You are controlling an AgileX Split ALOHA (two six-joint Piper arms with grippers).
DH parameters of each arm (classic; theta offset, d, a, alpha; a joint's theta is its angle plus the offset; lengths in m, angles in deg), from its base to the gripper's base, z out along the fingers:
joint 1: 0 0.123 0 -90
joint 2: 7.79 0 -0.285 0
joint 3: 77.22 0 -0.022 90
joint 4: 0 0.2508 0 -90
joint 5: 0 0 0.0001 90
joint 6: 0 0.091 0 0
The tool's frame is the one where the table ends.
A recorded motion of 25 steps. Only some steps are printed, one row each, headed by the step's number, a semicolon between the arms.
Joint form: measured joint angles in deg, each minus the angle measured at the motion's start. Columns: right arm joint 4, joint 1, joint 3, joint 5, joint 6, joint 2; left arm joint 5, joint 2, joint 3, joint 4, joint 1, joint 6.
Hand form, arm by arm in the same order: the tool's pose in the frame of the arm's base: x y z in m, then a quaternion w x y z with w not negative. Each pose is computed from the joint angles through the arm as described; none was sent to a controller.
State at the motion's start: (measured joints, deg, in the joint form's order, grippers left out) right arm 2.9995 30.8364 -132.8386 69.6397 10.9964 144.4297; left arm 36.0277 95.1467 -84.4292 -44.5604 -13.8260 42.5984
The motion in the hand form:
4: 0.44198 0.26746 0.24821 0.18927 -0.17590 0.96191 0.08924; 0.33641 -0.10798 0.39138 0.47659 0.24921 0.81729 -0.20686
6: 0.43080 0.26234 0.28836 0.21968 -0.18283 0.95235 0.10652; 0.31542 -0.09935 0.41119 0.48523 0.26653 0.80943 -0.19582
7: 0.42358 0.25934 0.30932 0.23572 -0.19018 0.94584 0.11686; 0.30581 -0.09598 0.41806 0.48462 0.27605 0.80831 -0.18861
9: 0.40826 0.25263 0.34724 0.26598 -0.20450 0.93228 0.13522; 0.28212 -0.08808 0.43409 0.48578 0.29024 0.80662 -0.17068
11: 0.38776 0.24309 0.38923 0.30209 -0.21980 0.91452 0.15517; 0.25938 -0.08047 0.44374 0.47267 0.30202 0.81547 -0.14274
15: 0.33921 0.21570 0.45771 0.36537 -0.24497 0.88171 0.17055; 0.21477 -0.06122 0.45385 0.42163 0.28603 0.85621 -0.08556
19: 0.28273 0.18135 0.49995 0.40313 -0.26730 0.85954 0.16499; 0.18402 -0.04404 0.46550 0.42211 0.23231 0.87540 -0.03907
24: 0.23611 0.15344 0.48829 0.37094 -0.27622 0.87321 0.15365; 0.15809 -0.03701 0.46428 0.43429 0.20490 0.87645 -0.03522
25: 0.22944 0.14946 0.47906 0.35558 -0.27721 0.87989 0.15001; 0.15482 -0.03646 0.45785 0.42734 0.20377 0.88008 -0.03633
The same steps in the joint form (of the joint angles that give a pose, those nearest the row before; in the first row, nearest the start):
4: -0.93 0.00 -3.17 0.83 -1.16 -7.97; 3.85 -6.85 0.00 2.40 2.40 0.00
6: -0.05 0.00 -3.17 1.32 -2.16 -12.51; 7.05 -10.92 0.00 4.23 3.34 -0.06
7: 0.70 0.00 -3.18 1.56 -3.14 -14.91; 8.80 -12.61 0.00 5.60 3.64 -0.36
9: 2.08 0.00 -3.17 1.96 -5.02 -19.38; 12.35 -16.75 0.00 8.98 4.19 -1.86
11: 3.61 0.00 -3.18 2.28 -7.00 -24.52; 16.63 -20.42 0.00 14.59 4.24 -4.84
15: 4.52 0.00 0.01 2.45 -10.41 -35.70; 27.32 -27.11 0.00 26.96 4.24 -14.34
19: 4.15 0.00 8.25 2.67 -13.62 -48.36; 31.12 -32.25 -0.06 35.76 4.26 -22.76
24: 4.10 0.00 24.74 2.87 -14.47 -60.70; 31.16 -37.54 3.40 37.57 4.26 -26.23
25: 4.10 0.00 28.74 2.90 -14.47 -62.76; 31.17 -38.55 5.29 37.57 4.26 -26.41

